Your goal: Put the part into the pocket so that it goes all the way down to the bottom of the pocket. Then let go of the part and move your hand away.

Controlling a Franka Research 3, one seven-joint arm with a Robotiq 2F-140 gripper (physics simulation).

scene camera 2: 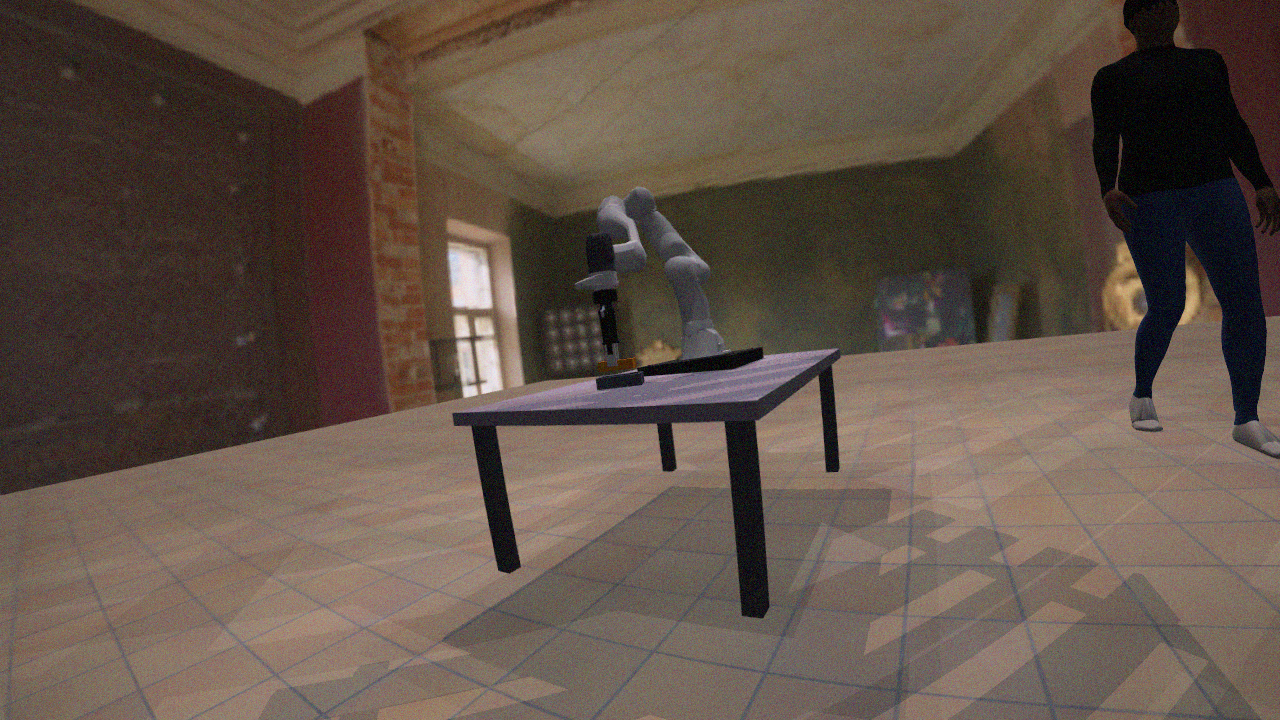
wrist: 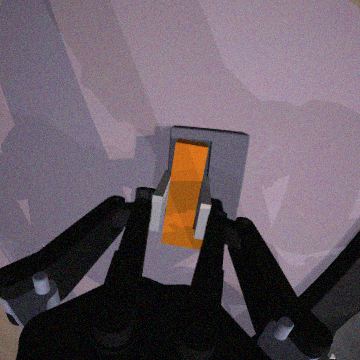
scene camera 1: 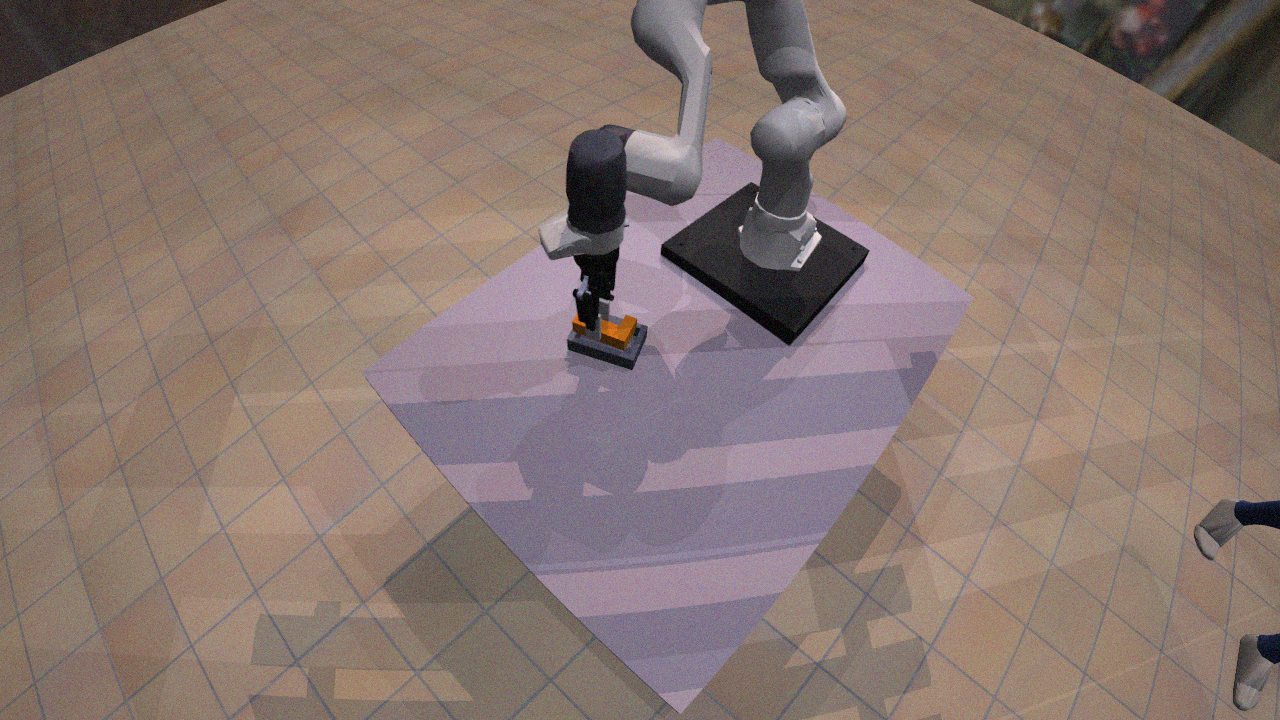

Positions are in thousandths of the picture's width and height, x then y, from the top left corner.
My gripper (scene camera 1: 467, 458) carries an orange L-shaped part (scene camera 1: 480, 466); nothing else touches it.
The orange L-shaped part shows as well in the wrist view (wrist: 526, 438). My gripper is seen too in scene camera 2 (scene camera 2: 479, 508) and in the wrist view (wrist: 512, 518).
